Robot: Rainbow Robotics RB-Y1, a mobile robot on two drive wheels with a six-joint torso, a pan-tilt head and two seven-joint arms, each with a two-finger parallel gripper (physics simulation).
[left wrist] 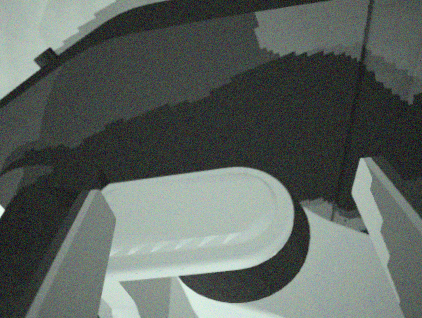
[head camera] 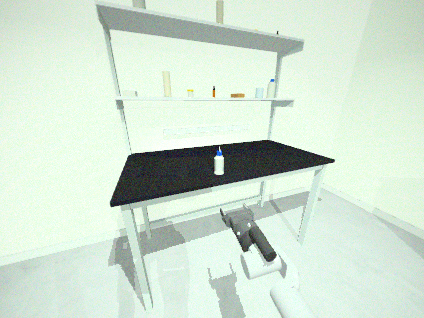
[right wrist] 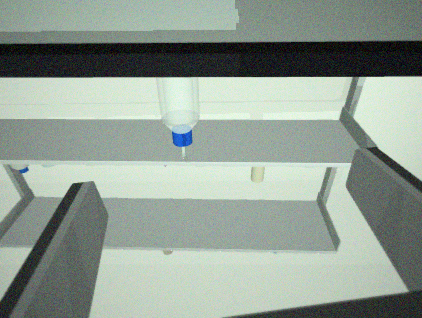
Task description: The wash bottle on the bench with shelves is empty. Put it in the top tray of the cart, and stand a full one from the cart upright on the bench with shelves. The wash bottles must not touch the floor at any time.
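Places are measured from the robot's base along level axes (x ahead, y left, z up), in millimetres.
Where they show: left gripper, fingertip midpoint: [left wrist: 228,190]; right gripper, fingertip midpoint: [head camera: 232,207] [right wrist: 227,182].
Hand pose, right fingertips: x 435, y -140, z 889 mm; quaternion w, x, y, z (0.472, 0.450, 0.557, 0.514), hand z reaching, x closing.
Note:
After its pixels a point has its place.
The wash bottle [head camera: 219,164] {x 716, y -118, z 985 mm} [right wrist: 181,100] {x 715, y -120, z 973 mm}, translucent white with a blue cap and thin spout, stands upright near the front edge of the black-topped bench [head camera: 165,172] {x 785, y 219, z 914 mm} [right wrist: 280,61] {x 608, y -33, z 898 mm}. The right wrist view shows it upside down, its base hidden by the bench edge. My right gripper [head camera: 233,208] {x 435, y -140, z 889 mm} [right wrist: 227,182] {x 435, y -140, z 889 mm} is open and empty, in front of the bench and lower than its top in the head view, apart from the bottle. My left gripper [left wrist: 228,190] {x -224, y 215, z 374 mm} is open, with nothing between its fingers. The cart and its full bottles do not show.
The middle shelf [head camera: 195,99] holds a tall beige cylinder [head camera: 166,84] {x 1145, y 224, z 1461 mm}, a small amber bottle [head camera: 214,92] {x 1234, y -141, z 1413 mm}, a brown block [head camera: 237,95] {x 1313, y -354, z 1394 mm} and a larger blue-capped bottle [head camera: 271,89] {x 1453, y -724, z 1455 mm}. Bench legs [head camera: 137,255] {x 526, y 363, z 531 mm} [head camera: 311,205] {x 926, y -978, z 474 mm} stand either side of my right arm. A white rounded robot part [left wrist: 200,215] {x -256, y 102, z 294 mm} shows at my left wrist.

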